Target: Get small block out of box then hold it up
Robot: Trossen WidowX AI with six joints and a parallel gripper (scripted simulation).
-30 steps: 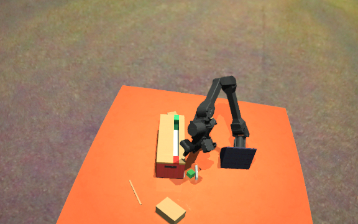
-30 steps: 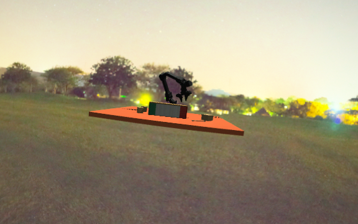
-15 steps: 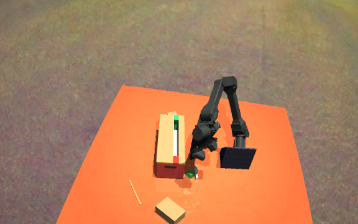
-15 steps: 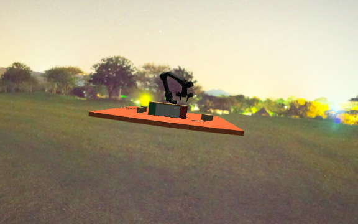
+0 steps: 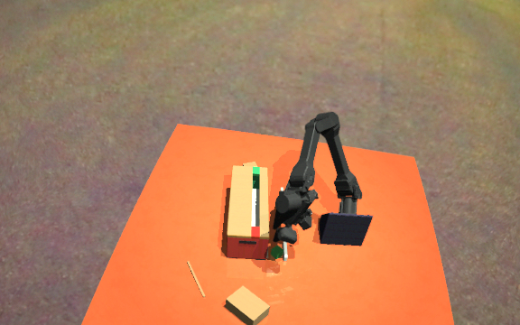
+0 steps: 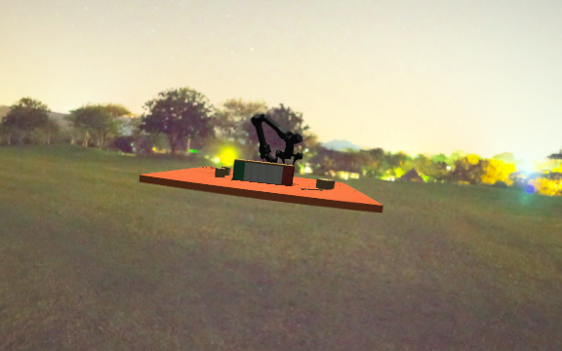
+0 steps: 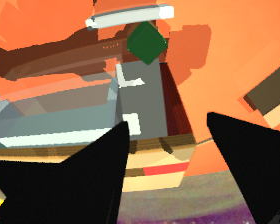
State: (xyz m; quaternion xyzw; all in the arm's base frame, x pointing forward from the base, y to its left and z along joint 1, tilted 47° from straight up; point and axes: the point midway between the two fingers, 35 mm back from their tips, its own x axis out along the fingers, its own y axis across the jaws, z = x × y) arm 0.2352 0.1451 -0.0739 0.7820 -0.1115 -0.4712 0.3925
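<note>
Right now the green block is 10 cm below my gripper tip, 2 cm behind it and 1 cm to the right of it. The rest, counted from my gripper tip: long box 16 cm to the right, 8 cm ahead, 5 cm below; thin tan rod 23 cm ahead, 18 cm to the left, 11 cm below.
</note>
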